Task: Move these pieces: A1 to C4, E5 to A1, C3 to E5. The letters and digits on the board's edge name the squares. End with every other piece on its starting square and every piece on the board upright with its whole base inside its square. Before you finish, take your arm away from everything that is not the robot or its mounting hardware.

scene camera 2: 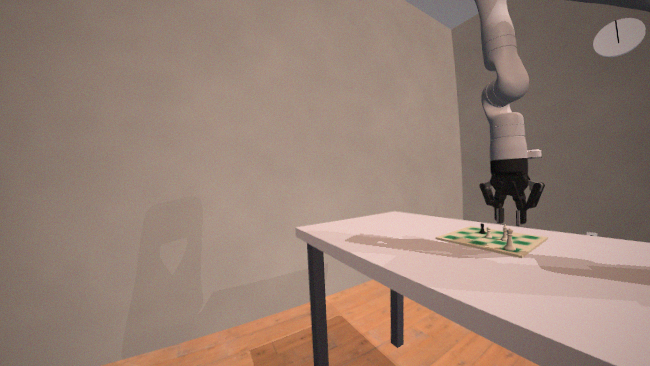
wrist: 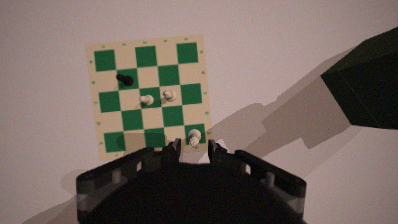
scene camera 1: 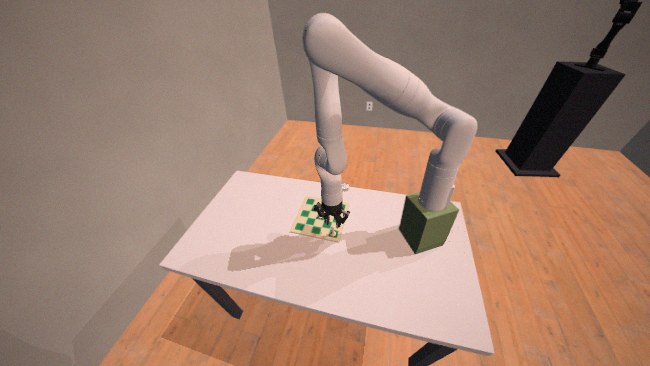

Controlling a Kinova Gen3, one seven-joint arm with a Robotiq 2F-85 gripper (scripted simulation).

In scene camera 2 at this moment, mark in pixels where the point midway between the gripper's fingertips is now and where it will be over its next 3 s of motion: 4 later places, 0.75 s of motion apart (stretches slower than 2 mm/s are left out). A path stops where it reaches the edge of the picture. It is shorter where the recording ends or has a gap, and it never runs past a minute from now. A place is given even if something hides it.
My gripper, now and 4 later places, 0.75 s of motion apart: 509, 224; 508, 237; 509, 240; 514, 208; 505, 200
